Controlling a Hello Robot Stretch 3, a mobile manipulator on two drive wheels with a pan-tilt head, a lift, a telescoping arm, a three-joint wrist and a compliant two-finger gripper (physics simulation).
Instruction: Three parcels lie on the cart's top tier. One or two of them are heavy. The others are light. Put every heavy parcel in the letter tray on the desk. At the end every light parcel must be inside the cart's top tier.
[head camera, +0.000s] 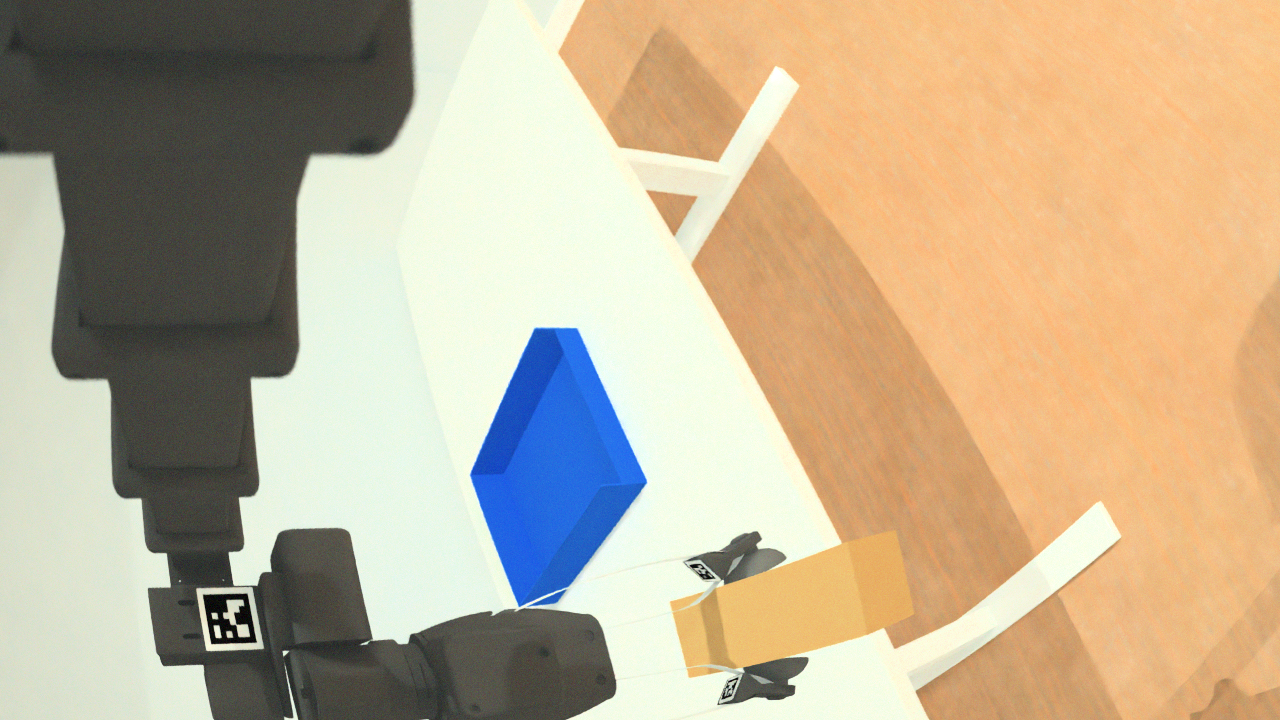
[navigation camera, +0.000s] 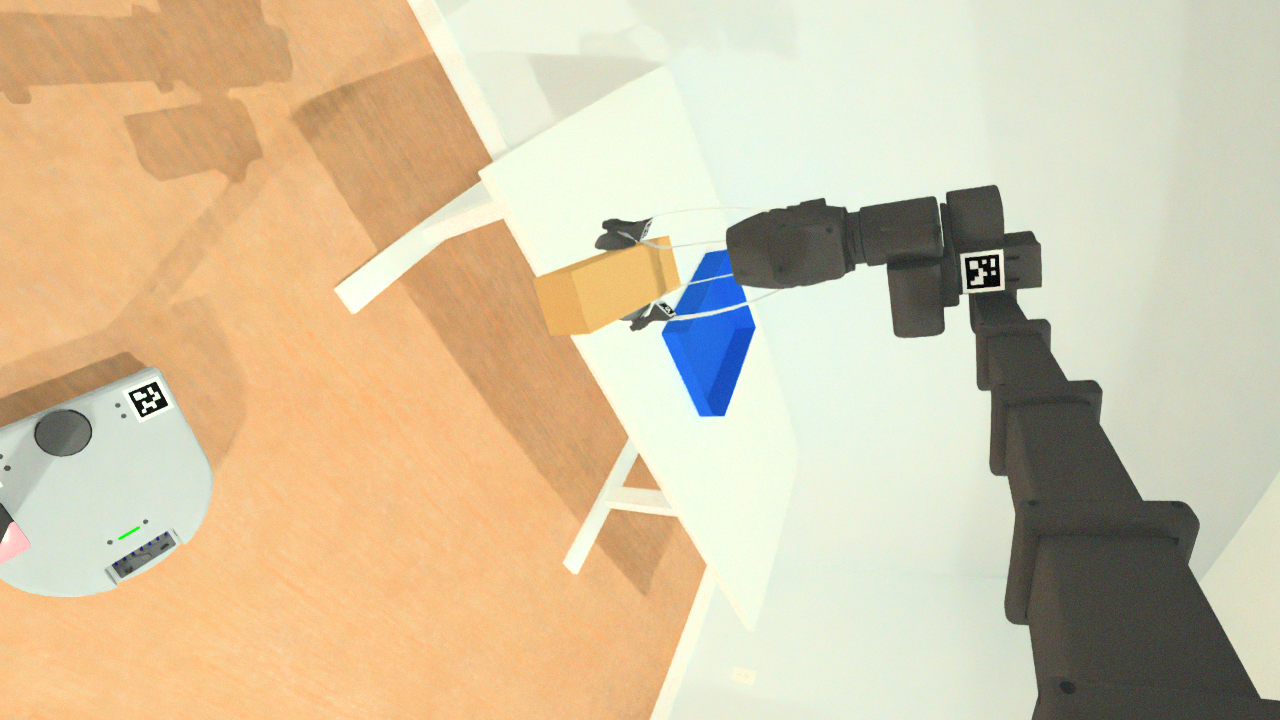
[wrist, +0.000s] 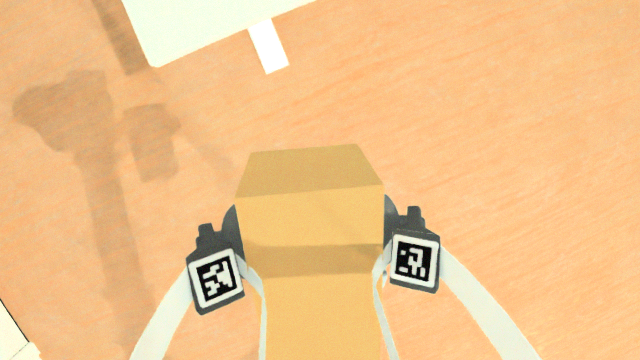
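Observation:
My gripper is shut on a tan box-shaped parcel, with one finger pressed on each long side. The parcel is held in the air and overlaps the desk's long edge in the head and navigation views; floor shows around it in the wrist view. The blue letter tray lies on the white desk, and no parcel shows in its visible part. The gripper's thin straps cross one end of it. The cart and the other two parcels do not show.
White desk legs stick out over the wooden floor. My dark telescoping arm reaches toward the wall side of the desk. My grey base stands on the floor at the lower left of the navigation view.

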